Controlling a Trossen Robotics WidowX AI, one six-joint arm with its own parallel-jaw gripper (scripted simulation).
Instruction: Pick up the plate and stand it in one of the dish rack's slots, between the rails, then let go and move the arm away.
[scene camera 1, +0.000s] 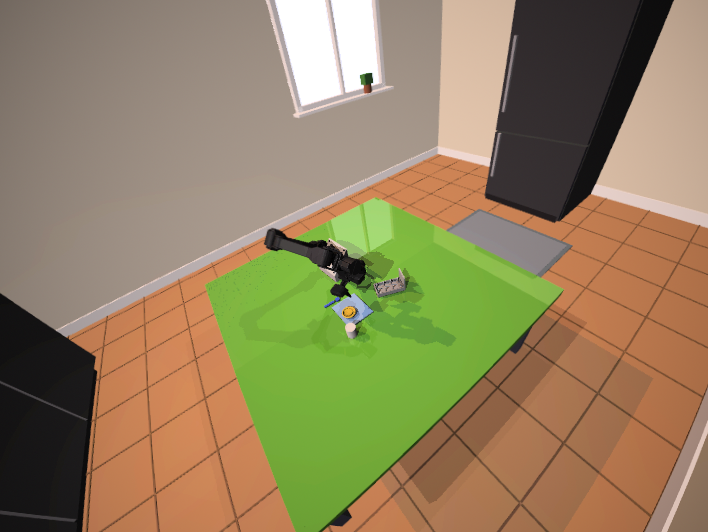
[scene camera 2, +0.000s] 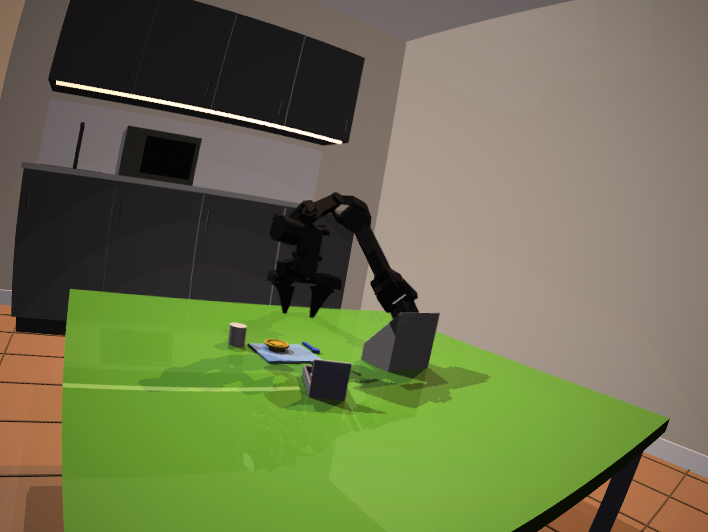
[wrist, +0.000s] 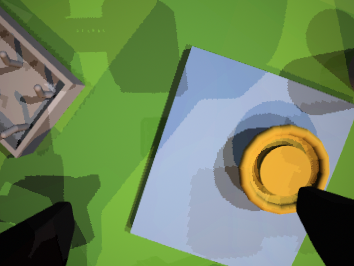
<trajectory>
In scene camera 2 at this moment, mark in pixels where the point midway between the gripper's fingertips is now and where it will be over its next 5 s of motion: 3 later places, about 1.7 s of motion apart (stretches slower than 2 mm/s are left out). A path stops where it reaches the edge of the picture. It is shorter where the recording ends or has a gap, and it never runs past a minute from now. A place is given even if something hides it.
My gripper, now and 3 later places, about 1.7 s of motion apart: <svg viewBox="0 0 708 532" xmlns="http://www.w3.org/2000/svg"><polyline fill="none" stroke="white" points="297,315 275,344 278,314 330,304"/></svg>
</trajectory>
